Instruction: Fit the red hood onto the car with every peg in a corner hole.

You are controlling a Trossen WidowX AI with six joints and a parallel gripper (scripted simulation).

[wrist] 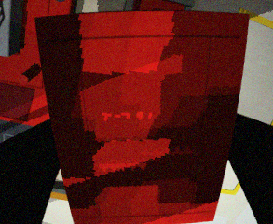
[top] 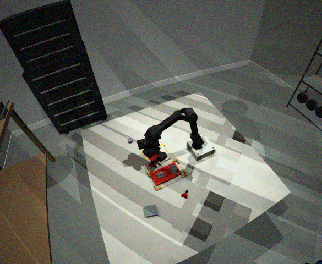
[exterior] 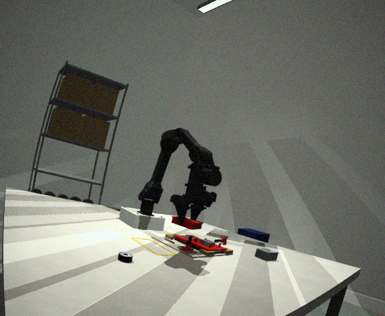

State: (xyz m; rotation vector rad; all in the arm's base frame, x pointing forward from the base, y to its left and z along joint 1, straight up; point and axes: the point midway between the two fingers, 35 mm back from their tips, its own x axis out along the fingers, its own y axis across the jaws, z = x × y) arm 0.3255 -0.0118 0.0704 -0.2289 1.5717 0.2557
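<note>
My gripper tip is 2 cm short of the grey engine block, 12 cm to the right of it and 8 cm above it. Round my gripper tip: red hood (1 cm above); black wheel (13 cm ahead, 30 cm to the right, 9 cm below).
</note>
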